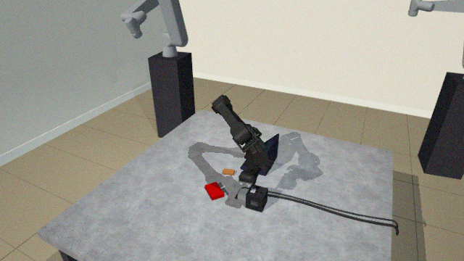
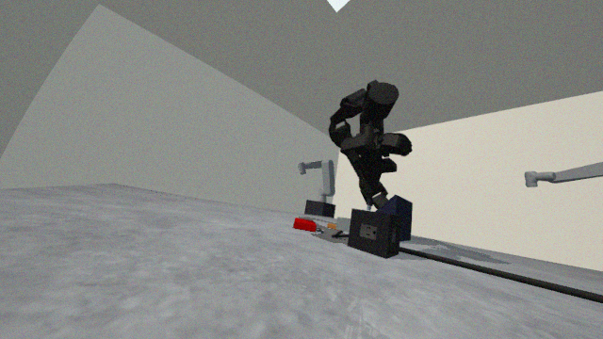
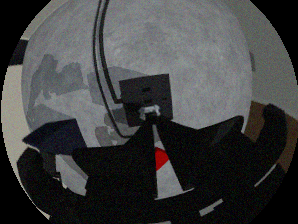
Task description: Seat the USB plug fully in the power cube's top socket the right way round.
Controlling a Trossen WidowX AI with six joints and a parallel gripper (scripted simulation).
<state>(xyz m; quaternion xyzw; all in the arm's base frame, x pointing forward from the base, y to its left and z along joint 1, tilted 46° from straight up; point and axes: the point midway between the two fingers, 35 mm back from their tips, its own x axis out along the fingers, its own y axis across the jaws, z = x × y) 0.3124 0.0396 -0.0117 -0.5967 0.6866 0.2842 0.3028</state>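
Now: gripper tip 2 cm above the USB plug. Round my gripper tip: orange block 18 cm to the right, 18 cm behind, 11 cm below; red flat block 19 cm to the right, 11 cm below, 1 cm behind.
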